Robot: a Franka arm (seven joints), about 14 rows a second.
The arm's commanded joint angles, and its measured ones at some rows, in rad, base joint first. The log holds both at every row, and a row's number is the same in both.
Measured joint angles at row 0:
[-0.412, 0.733, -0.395, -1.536, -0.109, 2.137, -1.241]
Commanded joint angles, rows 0 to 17:
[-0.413, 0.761, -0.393, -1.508, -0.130, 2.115, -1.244]
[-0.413, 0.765, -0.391, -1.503, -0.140, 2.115, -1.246]
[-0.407, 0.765, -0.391, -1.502, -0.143, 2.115, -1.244]
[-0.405, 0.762, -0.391, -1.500, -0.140, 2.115, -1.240]
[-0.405, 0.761, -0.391, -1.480, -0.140, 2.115, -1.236]
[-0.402, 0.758, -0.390, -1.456, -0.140, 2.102, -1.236]
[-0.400, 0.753, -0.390, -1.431, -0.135, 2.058, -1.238]
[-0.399, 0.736, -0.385, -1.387, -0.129, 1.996, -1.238]
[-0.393, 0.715, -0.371, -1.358, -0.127, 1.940, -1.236]
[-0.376, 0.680, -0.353, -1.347, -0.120, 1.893, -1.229]
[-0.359, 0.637, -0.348, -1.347, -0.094, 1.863, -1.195]
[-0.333, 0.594, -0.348, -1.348, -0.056, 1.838, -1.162]
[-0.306, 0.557, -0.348, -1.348, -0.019, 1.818, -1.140]
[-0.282, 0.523, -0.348, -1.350, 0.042, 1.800, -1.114]
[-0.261, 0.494, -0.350, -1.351, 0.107, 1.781, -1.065]
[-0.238, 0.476, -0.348, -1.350, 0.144, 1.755, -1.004]
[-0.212, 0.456, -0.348, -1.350, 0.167, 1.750, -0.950]
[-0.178, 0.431, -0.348, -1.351, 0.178, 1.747, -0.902]
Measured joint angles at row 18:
[-0.219, 0.481, -0.349, -1.323, 0.139, 1.758, -0.983]
